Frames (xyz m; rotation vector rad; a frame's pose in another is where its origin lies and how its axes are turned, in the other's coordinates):
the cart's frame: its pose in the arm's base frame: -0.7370 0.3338 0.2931 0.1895 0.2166 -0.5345
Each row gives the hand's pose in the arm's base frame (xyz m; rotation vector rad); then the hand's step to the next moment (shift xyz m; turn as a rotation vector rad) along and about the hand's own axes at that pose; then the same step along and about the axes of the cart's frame.
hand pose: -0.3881 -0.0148 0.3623 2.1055 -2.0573 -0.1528
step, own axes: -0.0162 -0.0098 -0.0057 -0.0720 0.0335 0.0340
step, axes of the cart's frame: -0.0001 0.0198 0.0001 -0.0608 0.0327 -0.0520
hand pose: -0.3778 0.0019 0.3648 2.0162 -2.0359 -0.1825
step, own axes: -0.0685 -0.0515 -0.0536 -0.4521 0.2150 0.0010
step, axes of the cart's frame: 0.0113 0.0981 0.0218 -0.3978 0.2762 -0.1269
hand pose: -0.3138 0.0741 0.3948 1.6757 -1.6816 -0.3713
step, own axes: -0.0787 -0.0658 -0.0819 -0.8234 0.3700 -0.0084
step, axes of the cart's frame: 0.0377 0.1249 -0.0148 -0.7038 0.5145 -0.2344
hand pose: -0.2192 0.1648 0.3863 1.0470 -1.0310 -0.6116
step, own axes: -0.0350 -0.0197 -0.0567 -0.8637 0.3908 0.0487
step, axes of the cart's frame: 0.0204 0.0516 -0.0418 -0.7738 0.4950 -0.2393
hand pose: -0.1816 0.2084 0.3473 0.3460 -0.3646 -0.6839
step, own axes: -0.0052 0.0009 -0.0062 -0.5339 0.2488 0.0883
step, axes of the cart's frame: -0.0014 0.0034 -0.0073 -0.5072 0.2966 -0.0978
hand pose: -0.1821 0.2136 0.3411 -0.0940 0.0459 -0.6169
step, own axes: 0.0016 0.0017 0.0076 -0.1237 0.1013 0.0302
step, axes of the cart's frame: 0.0000 0.0032 0.0073 -0.1146 0.1133 -0.0221
